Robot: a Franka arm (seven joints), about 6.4 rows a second.
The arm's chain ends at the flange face. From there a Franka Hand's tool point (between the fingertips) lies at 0.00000 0.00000 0.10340 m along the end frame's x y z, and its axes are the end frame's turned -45 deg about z.
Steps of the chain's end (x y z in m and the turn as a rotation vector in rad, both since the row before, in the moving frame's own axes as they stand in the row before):
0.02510 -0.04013 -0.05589 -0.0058 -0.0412 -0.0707
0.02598 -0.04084 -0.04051 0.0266 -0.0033 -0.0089
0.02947 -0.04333 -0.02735 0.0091 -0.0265 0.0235
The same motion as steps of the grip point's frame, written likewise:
0.04260 -0.01309 -0.05598 0.0250 -0.0332 -0.0707
0.04894 -0.01270 -0.04055 0.0211 0.0165 -0.0089
0.05024 -0.01242 -0.02739 0.0252 -0.0123 0.0235

